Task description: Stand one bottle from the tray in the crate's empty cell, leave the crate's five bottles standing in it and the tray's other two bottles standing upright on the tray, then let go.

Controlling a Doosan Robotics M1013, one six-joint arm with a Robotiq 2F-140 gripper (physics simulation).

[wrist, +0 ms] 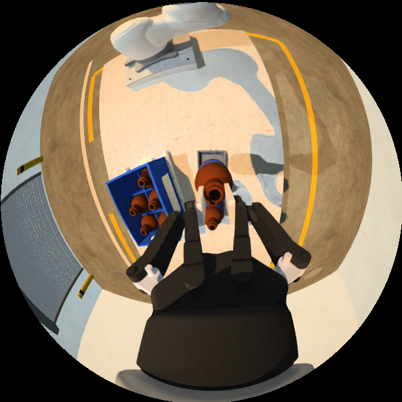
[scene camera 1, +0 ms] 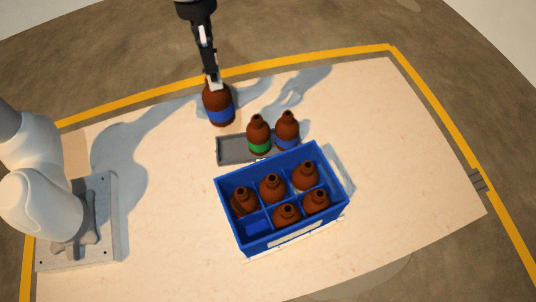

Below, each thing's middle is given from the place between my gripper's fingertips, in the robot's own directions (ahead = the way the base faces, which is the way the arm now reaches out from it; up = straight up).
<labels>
My gripper is now 230 mm above the green-banded bottle [scene camera 1: 258, 134], 80 mm short of it and 20 mm to the left of it.
</labels>
